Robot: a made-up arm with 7 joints.
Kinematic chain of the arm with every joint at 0, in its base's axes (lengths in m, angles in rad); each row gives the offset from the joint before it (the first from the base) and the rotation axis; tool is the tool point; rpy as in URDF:
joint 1: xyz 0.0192 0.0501 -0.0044 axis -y
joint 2: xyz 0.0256 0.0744 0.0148 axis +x
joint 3: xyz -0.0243 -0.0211 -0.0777 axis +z
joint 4: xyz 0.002 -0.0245 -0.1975 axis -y
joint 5: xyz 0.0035 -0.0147 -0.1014 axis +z
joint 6: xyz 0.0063 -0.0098 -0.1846 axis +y
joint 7: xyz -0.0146 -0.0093 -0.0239 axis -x
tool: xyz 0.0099 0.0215 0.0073 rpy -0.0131 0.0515 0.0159
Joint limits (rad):
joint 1: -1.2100..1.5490
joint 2: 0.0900..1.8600
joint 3: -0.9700..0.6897
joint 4: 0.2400..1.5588
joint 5: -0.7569..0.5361
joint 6: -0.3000..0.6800
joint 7: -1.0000..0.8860
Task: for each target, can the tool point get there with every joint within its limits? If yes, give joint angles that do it. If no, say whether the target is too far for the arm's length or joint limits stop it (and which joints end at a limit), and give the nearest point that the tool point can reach.
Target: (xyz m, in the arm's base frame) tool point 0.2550 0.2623 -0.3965
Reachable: yes | joints -0.0672 0.4336 0.0975 1.0712 0.0892 0.5660 -0.4955
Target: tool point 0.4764 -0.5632 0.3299
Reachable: no: too far | nearest point 0.3610 -0.1563 0.1319 | short by 0.467 m
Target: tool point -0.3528 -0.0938 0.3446
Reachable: no: joint limits stop it (at a limit: joint 1, joint 2, joint 3, joint 4, joint 6, joint 7) | nearest point -0.2167 0.3324 0.2739 | short by 0.453 m
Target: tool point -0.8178 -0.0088 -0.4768
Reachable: no: too far | nearest point -0.4854 0.0577 -0.2892 | short by 0.387 m
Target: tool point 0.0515 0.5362 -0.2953
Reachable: yes | joints -0.8453 1.0910 0.3693 0.9249 -0.3415 0.1465 -0.3683
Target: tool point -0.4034 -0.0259 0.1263
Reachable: no: joint limits stop it (at a limit: joint 1, joint 2, joint 3, joint 4, joint 6, joint 7) | nearest point -0.4905 0.0650 -0.1945 | short by 0.345 m
